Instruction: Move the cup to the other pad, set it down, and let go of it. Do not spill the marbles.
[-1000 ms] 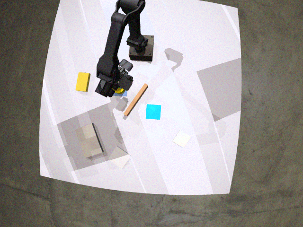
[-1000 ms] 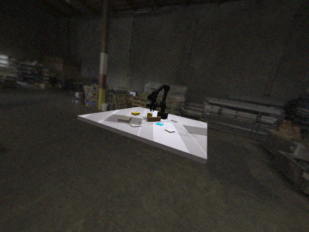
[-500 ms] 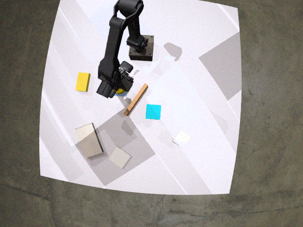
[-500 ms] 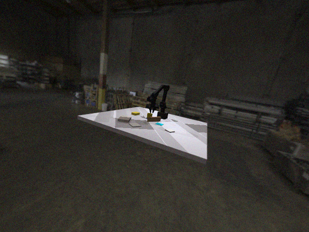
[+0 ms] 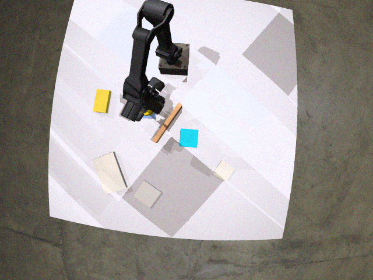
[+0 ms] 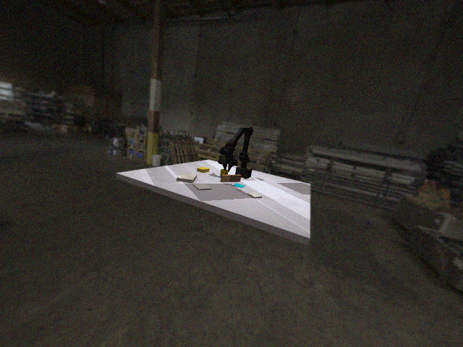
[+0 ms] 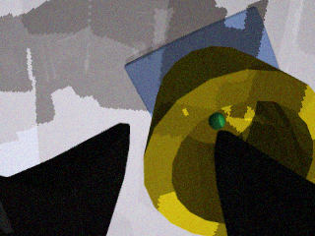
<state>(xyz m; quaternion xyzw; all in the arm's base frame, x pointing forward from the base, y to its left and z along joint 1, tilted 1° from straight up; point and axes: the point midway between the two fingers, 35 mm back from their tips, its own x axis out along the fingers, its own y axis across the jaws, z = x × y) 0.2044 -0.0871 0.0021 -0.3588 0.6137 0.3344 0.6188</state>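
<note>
The yellow cup is 20 mm below my gripper tip, 20 mm ahead of it and 10 mm to the right of it. From my gripper tip the other things lie so: wooden bar: 80 mm to the left, 80 mm ahead, 30 mm below; cyan pad: 180 mm to the left, 140 mm ahead, 60 mm below; blue pad: 60 mm below, 20 mm ahead, 10 mm to the right.
</note>
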